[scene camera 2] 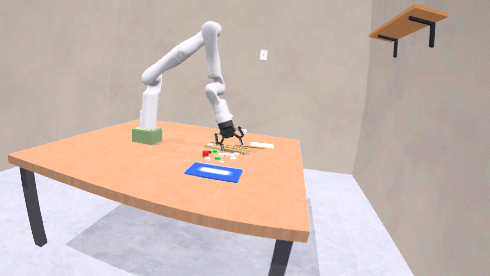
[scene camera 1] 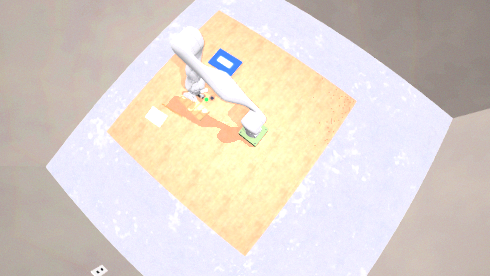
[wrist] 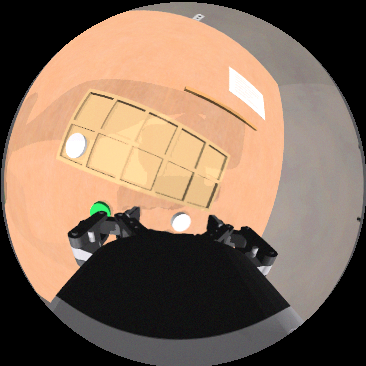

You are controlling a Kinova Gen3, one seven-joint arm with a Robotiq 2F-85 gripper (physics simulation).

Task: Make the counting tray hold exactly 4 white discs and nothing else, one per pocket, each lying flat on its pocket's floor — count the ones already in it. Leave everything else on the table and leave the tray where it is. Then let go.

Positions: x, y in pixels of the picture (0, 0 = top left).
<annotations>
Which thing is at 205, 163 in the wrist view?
A wooden counting tray.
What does my gripper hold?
Nothing.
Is my gripper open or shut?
Open.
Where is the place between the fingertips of my gripper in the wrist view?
173, 218
</annotations>
